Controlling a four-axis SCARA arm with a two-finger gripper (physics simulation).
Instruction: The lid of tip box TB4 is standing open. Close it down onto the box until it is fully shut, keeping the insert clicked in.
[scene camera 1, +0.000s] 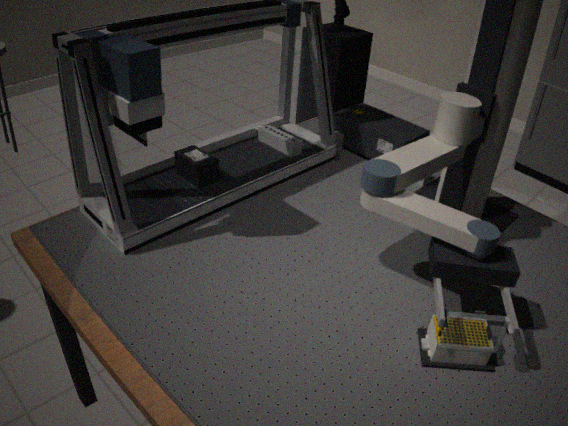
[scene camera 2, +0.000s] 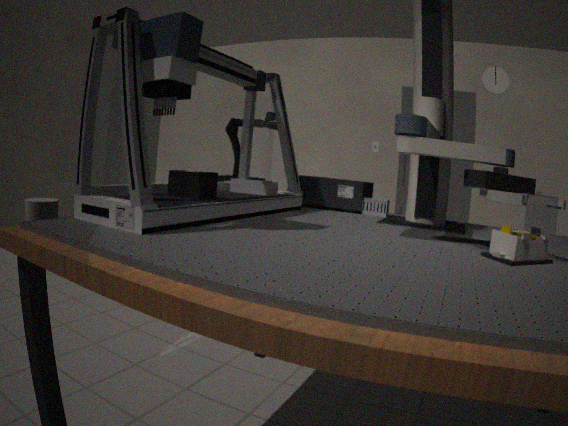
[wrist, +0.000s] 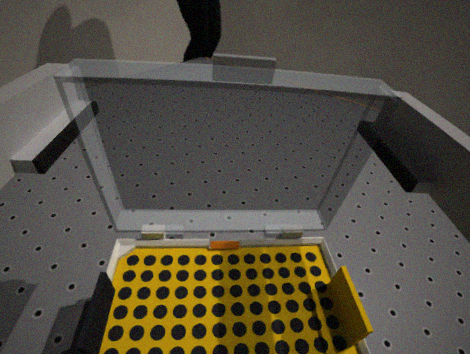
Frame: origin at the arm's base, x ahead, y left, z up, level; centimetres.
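Seen in the pictures: gripper, between the fingertips: (scene camera 1: 479, 328) (scene camera 2: 545, 202) (wrist: 234, 97); arm's base, origin of its link: (scene camera 2: 424, 227).
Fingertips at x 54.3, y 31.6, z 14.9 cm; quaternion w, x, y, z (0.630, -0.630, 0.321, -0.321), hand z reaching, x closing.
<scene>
Offsets run from my fingertips to a thing's top centre. "spot": to the spot under its first point.
Tip box TB4 {dx -4.8, dy -3.9, dz -7.0 cm} (scene camera 1: 462, 355) (scene camera 2: 505, 245) (wrist: 190, 243) is white and sits upright at the right of the table. Its yellow insert {dx -4.8, dy -3.9, dz -6.2 cm} (scene camera 1: 465, 332) (wrist: 225, 300) lies inside the rim, with an orange clip {dx -1.7, dy -1.3, dz -7.5 cm} (wrist: 224, 245) at the hinge side and a raised yellow tab {dx -1.3, dy -8.2, dz -6.2 cm} (wrist: 352, 307) at one end. The clear lid {dx -1.1, dy -0.8, dz +2.2 cm} (scene camera 1: 477, 316) (scene camera 2: 540, 212) (wrist: 215, 220) stands open and steep at the hinge edge. My gripper (scene camera 1: 475, 323) (wrist: 234, 97) is shut on the lid, a finger at each side of its upper part. The lower part of the insert is cut off in the wrist view.
The box sits in a dark holder {spot: dx +1.0, dy -8.6, dz -12.7 cm} (scene camera 1: 423, 350) (scene camera 2: 525, 262). A gantry machine {spot: dx -5.6, dy -76.6, dz -11.8 cm} (scene camera 1: 235, 198) (scene camera 2: 220, 206) with a black block {spot: dx +1.0, dy -83.1, dz -3.8 cm} (scene camera 1: 202, 172) (scene camera 2: 192, 185) inside stands on the left. The arm's column (scene camera 1: 482, 125) (scene camera 2: 440, 60) rises behind the box.
</scene>
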